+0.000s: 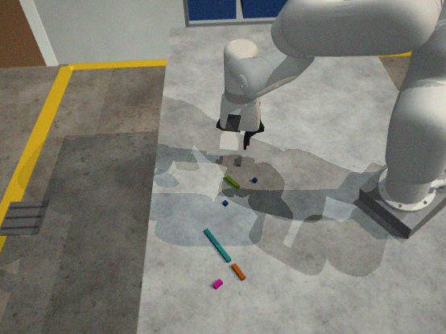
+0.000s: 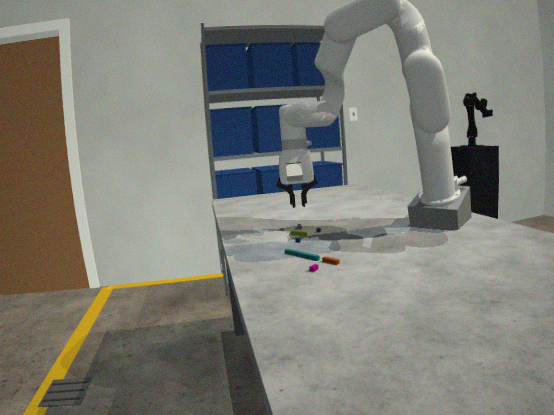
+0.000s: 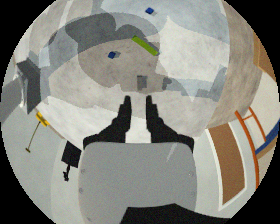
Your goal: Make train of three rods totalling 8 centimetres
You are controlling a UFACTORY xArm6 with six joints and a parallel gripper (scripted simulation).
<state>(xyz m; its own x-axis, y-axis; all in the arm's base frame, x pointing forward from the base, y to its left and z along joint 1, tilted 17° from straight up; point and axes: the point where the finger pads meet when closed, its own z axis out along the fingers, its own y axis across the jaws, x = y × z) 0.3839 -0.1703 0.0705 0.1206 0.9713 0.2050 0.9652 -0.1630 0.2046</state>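
Right now my hand is 80 mm above the grey rod. Round my hand: turquoise rod (60 mm ahead, 270 mm to the left, 80 mm below); orange rod (10 mm ahead, 340 mm to the left, 80 mm below); lime rod (20 mm ahead, 80 mm to the left, 80 mm below).
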